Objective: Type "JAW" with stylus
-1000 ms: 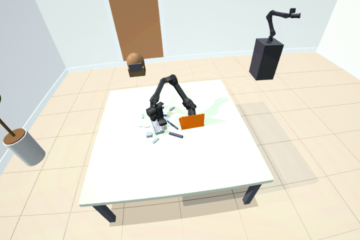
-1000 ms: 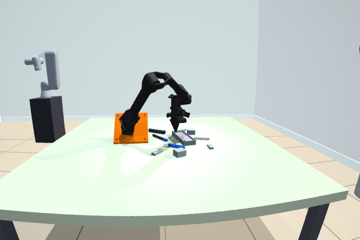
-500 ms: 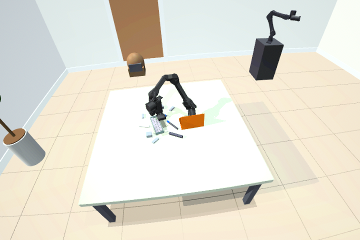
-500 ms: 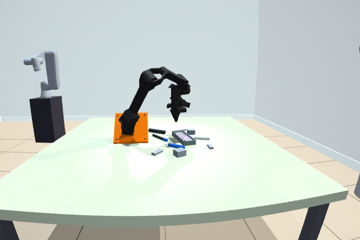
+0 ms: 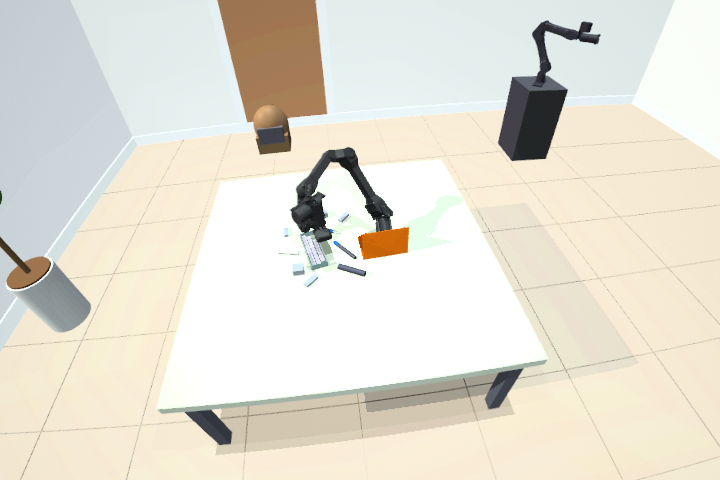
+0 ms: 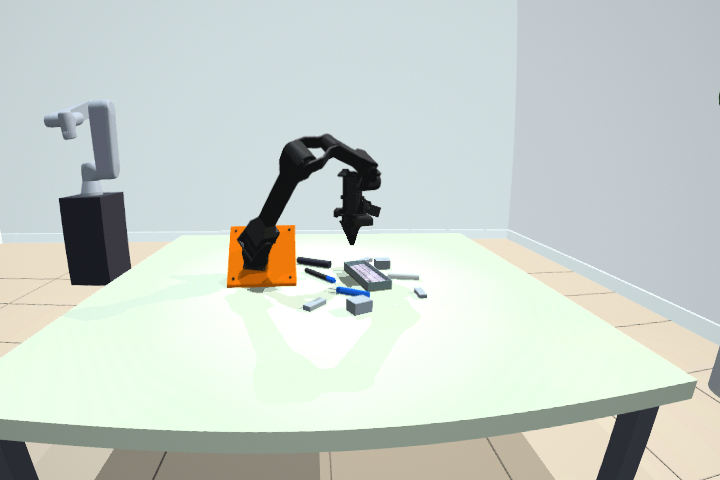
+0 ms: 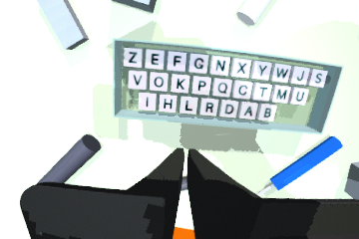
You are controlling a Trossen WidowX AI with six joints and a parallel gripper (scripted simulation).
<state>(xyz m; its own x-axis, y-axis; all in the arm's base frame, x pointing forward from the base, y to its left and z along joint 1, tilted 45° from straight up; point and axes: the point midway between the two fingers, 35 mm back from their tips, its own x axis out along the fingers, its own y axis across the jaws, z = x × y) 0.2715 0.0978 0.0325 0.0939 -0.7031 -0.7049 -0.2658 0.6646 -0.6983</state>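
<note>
My gripper tip is 40 mm past the blue stylus, 150 mm to the left of it and 90 mm above it. The rest, counted from my gripper tip: j key (80 mm ahead, 100 mm to the right, 80 mm below); white stick (150 mm ahead, 30 mm to the right, 90 mm below); black-and-blue pen (80 mm behind, 40 mm to the right, 90 mm below).
</note>
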